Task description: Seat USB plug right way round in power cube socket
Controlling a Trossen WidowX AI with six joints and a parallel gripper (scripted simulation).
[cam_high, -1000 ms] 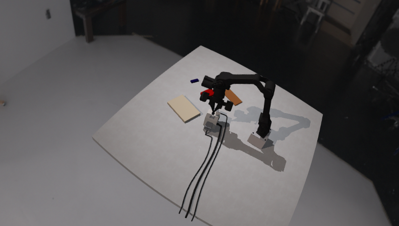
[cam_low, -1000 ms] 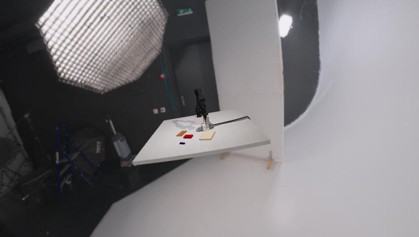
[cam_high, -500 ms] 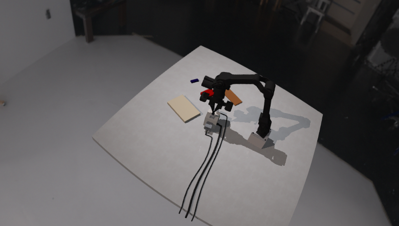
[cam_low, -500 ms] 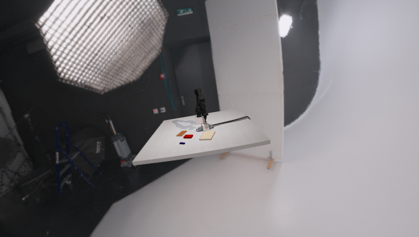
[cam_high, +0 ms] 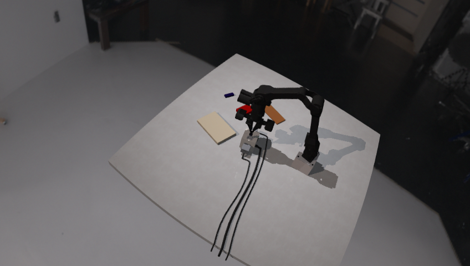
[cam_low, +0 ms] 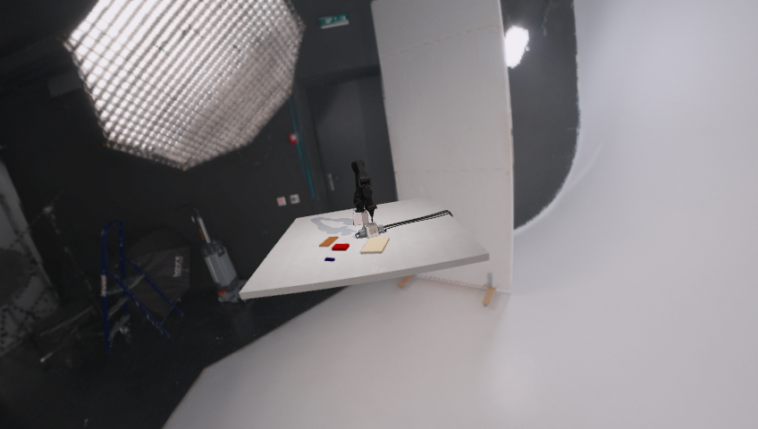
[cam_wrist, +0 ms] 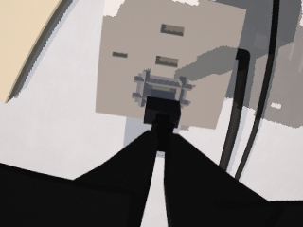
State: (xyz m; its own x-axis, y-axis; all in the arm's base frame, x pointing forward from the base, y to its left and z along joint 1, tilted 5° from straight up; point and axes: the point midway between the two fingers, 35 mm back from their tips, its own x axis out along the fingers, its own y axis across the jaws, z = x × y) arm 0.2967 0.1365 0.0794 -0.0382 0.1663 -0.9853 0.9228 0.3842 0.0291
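Right now the black USB plug is 2 cm below my gripper tip.
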